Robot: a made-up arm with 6 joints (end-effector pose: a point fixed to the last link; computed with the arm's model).
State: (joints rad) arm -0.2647 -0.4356 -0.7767 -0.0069 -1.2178 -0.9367
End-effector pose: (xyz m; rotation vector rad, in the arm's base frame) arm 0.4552 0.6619 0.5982 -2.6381 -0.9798 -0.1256
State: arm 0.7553 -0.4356 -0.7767 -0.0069 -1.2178 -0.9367
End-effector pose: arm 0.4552 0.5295 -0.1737 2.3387 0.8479 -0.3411
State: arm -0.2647 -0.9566 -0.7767 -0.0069 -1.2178 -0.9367
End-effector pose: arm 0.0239 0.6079 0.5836 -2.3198 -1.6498 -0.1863
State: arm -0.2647 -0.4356 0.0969 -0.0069 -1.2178 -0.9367
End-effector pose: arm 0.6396 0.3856 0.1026 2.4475 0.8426 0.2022
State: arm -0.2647 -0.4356 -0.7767 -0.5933 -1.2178 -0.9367
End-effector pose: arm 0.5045 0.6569 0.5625 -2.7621 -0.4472 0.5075
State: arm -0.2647 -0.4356 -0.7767 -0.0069 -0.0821 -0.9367
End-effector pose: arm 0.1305 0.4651 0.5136 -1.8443 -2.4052 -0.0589
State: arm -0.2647 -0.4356 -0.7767 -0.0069 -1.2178 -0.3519
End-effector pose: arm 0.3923 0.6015 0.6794 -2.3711 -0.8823 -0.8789
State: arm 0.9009 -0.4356 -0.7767 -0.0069 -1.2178 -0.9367
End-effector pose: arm 0.4552 0.4498 -0.2589 2.2040 0.7960 -0.3897
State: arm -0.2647 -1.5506 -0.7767 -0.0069 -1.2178 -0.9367
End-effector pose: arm -0.3583 0.3057 0.5016 -1.7698 -2.3060 -0.2429
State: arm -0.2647 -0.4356 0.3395 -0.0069 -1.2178 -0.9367
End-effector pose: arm 0.7104 0.2475 0.0317 2.2236 0.7473 0.2073
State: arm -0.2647 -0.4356 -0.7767 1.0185 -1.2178 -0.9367
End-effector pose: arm 0.3590 0.6234 0.5937 -1.9427 -1.7018 -1.1752
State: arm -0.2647 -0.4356 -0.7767 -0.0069 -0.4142 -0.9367
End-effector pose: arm 0.1975 0.5602 0.5415 -2.1583 -2.0269 -0.0822
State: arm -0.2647 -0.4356 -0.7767 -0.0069 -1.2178 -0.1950
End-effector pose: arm 0.3691 0.5824 0.6916 -2.2716 -0.8458 -1.0636
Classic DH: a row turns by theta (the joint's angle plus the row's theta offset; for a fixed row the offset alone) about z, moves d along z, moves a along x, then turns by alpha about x. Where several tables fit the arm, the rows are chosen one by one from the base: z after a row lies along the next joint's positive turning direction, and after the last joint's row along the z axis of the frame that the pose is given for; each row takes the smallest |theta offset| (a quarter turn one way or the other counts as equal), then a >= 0, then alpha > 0; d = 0 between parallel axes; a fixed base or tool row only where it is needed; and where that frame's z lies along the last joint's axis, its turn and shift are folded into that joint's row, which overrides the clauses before.
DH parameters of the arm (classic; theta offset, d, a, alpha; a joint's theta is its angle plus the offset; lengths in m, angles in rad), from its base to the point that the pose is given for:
base (fixed): -1.5708 0.3306 0.0943 1.5708
joint 1: 0 -0.3445 0.037 1.5708
joint 2: 0 -0.3256 -0.0586 -1.5708
joint 3: 0 -0.3946 -0.1925 -1.5708
joint 4: -1.4419 -0.3095 0.1079 0.9079
joint 5: 1.327 -0.2257 -0.0124 -1.642
joint 6: 0.8838 -0.3095 -0.1945 -1.7173
tool (fixed): 3.0625 -0.0709 0 0

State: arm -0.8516 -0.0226 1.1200 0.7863 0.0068 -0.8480
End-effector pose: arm 0.4895 -0.5219 -0.0025 0.8656 1.9710 -0.7224
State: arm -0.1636 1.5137 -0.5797 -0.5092 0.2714 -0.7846
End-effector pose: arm 1.0019 -0.1349 0.4076 -2.4946 0.1938 0.2627
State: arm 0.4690 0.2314 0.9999 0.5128 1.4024 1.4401
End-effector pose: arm 0.8288 -0.1523 0.7354 -1.8711 -0.4422 1.2015
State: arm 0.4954 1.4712 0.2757 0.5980 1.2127 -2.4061
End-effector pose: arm -0.0196 -0.5023 0.6094 -0.2479 0.8247 -2.3431
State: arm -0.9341 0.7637 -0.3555 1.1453 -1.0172 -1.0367
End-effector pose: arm 0.9235 0.1627 0.2773 -2.7021 -0.7138 -0.6187
